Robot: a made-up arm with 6 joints.
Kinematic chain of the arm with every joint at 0, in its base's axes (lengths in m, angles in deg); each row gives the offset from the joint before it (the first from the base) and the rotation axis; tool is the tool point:
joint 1: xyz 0 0 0.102 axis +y
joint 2: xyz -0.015 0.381 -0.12 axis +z
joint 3: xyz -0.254 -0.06 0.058 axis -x
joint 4: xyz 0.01 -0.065 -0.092 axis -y
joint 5: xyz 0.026 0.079 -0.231 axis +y
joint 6: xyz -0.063 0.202 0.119 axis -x
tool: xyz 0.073 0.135 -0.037
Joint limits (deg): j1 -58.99..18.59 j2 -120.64..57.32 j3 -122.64..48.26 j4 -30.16..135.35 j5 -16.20..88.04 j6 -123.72..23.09
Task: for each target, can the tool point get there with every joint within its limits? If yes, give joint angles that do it. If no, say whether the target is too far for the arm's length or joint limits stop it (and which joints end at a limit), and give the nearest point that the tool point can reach.
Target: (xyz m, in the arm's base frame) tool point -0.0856 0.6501 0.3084
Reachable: yes | joints -9.86 -52.97 -29.90 114.55 53.74 -63.89
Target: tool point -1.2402 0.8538 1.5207
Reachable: no: too far | nearest point -0.3281 0.5011 0.4773 | short by 1.430 m
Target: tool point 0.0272 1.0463 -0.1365
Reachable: no: joint limits stop it (at a limit: joint 4, joint 5) | nearest point 0.0226 0.8789 -0.0966 | short by 0.172 m
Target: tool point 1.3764 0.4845 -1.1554
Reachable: no: too far | nearest point 0.3895 0.4406 -0.3870 | short by 1.252 m
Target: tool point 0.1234 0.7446 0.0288
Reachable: yes | joints -39.08 -18.14 -25.02 20.20 73.13 -8.69
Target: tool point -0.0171 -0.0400 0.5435
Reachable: no: joint limits stop it (at a limit: joint 2, joint 3, joint 4, joint 5) | nearest point -0.0146 0.0892 0.4793 | short by 0.144 m
